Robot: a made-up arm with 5 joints. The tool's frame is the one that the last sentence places.
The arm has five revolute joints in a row. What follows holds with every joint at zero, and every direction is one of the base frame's. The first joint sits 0.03 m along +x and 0.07 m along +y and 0.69 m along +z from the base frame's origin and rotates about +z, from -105.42 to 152.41 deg. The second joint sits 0.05 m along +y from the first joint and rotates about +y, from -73.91 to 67.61 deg. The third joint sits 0.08 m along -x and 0.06 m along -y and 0.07 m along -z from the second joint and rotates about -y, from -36.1 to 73.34 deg. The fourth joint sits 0.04 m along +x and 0.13 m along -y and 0.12 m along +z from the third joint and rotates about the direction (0.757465, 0.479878, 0.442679), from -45.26 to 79.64 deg. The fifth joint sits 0.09 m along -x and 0.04 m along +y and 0.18 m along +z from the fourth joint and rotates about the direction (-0.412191, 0.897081, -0.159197), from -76.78 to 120.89 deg. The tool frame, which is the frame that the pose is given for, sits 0.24 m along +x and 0.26 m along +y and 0.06 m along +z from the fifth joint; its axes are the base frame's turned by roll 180, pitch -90 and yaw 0 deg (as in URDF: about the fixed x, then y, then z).
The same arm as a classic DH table. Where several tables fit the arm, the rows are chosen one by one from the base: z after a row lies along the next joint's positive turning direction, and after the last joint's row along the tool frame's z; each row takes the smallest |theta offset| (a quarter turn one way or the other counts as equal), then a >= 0, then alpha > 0; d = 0 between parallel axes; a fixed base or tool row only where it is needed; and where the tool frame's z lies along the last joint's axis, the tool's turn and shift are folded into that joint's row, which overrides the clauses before.
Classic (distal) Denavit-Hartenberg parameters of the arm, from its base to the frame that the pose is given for. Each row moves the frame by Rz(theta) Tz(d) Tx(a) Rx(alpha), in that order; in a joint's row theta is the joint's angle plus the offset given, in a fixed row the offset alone. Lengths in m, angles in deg.
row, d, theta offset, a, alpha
base (fixed), 0, 66.8, 0.0762, 0
joint 1, 0.69, -66.8, 0, -90
joint 2, 0, -41.19, -0.1063, 180
joint 3, 0.192, 79.12, 0.0834, 118.68
joint 4, 0.137, 4.05, 0.1983, 87.26
joint 5, 0.3124, 31.35, 0.1045, -114.34
tool (fixed), 0.3511, 10.06, 0, 0
Joint limits (deg, base to tool): -105.42..152.41 -73.91..67.61 -36.1..73.34 -45.26..79.64 -76.78..120.89

